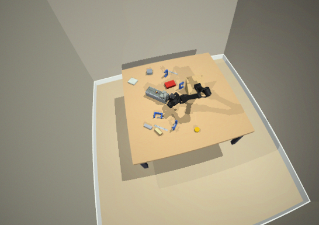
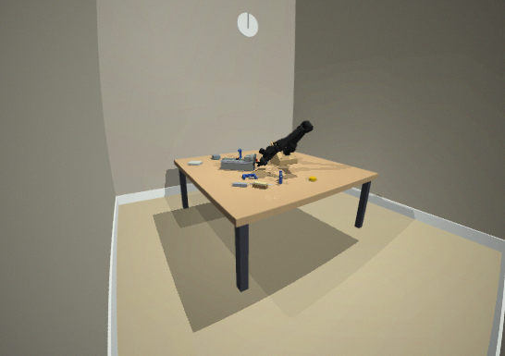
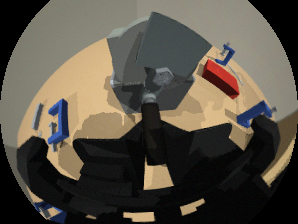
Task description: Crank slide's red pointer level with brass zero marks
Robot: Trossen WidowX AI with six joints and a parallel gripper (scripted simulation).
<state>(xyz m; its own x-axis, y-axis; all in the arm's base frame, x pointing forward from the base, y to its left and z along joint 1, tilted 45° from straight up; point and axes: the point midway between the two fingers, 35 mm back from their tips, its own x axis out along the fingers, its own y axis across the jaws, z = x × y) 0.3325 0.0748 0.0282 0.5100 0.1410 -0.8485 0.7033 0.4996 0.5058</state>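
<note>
Now: gripper tip 1 cm past the dark crank handle, 1 cm to the right of it and 3 cm below it. From my gripper tip the other things lie so: red pointer: 11 cm ahead, 11 cm to the right, 5 cm above; then tan block: 19 cm ahead, 32 cm to the left, 1 cm below; then yellow disc: 19 cm behind, 40 cm to the left, 2 cm below.
</note>
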